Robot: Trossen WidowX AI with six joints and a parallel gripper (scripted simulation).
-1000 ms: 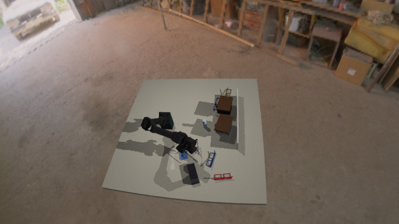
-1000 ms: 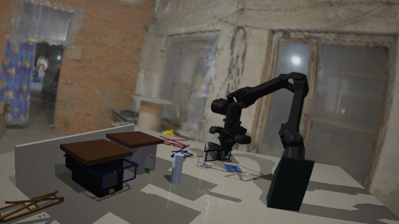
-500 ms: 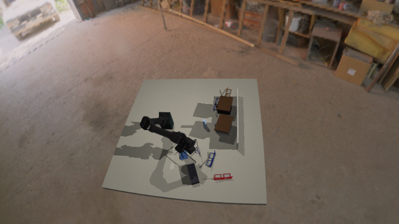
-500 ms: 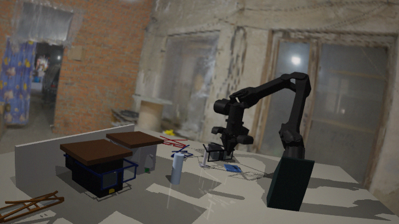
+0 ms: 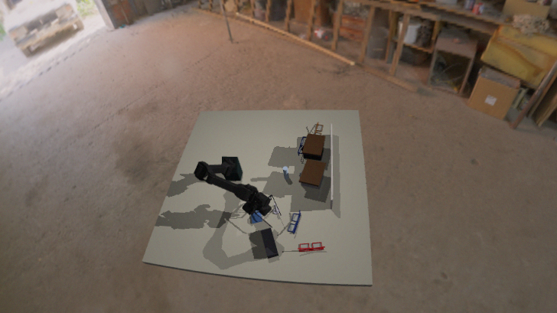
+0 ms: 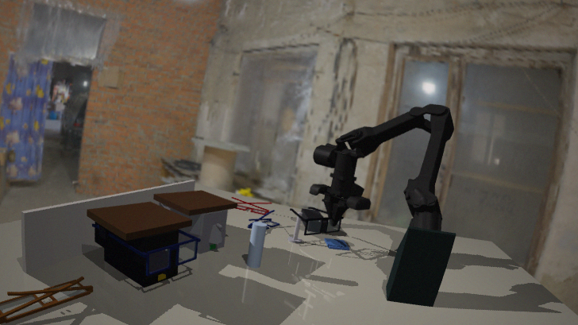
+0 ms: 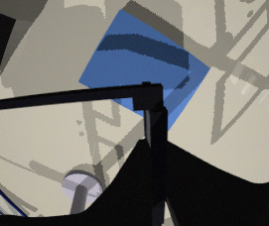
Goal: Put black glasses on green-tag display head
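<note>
Right now my gripper tip is 20 mm past the blue cloth, 20 mm to the left of it and 60 mm above it. Also, from my gripper tip: black case: 90 mm ahead, 180 mm to the right, 40 mm below; pale blue cylinder: 120 mm ahead, 280 mm to the left, 10 mm below; stand: 90 mm ahead, 30 mm to the left, 40 mm below.
</note>
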